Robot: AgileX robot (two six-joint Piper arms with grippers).
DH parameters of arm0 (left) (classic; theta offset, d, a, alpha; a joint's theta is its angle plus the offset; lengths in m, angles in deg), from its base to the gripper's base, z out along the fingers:
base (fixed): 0 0 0 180
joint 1: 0 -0.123 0 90
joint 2: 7.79 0 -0.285 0
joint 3: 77.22 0 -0.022 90
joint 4: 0 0.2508 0 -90
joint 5: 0 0 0.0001 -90
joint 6: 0 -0.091 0 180
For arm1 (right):
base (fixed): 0 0 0 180
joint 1: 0 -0.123 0 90
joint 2: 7.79 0 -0.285 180
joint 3: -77.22 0 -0.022 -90
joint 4: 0 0.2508 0 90
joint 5: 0 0 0.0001 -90
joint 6: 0 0.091 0 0
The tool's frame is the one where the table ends.
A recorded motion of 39 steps. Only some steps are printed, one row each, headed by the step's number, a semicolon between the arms.
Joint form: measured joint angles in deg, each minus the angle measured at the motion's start. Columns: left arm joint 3, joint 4, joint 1, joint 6, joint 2, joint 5; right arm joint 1, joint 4, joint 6, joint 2, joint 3, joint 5.
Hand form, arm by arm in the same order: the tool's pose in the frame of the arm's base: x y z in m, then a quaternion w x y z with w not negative. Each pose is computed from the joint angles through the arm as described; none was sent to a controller.
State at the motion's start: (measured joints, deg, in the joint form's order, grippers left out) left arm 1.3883 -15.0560 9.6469 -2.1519 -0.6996 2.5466; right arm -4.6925 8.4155 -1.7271 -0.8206 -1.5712 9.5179
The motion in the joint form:
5: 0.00 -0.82 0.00 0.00 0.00 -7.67; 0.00 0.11 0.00 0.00 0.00 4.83
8: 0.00 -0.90 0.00 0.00 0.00 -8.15; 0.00 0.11 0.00 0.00 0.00 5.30
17: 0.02 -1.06 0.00 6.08 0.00 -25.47; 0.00 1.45 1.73 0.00 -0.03 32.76
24: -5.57 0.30 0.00 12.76 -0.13 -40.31; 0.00 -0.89 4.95 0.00 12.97 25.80
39: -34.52 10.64 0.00 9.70 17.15 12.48; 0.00 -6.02 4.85 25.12 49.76 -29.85
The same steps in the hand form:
5: 0.0550 -0.0071 0.2134 0.74755 -0.03200 0.64715 -0.14612; 0.0520 0.0009 0.2267 0.80827 0.02431 0.58429 0.06866
8: 0.0549 -0.0069 0.2141 0.75014 -0.03323 0.64402 -0.14636; 0.0518 0.0008 0.2274 0.81065 0.02469 0.58098 0.06849
17: 0.0477 0.0018 0.2390 0.82956 -0.08799 0.52087 -0.18107; 0.0292 -0.0081 0.2630 0.92301 0.06213 0.37214 0.07552
24: 0.0239 0.0103 0.2883 0.89903 -0.11293 0.35637 -0.22801; 0.0063 -0.0064 0.3245 0.94005 0.04901 0.32118 0.10365
39: 0.0544 -0.0111 0.3636 0.73281 -0.00511 0.66465 -0.14562; 0.0572 0.0060 0.4282 0.75457 -0.00165 0.65234 0.07118

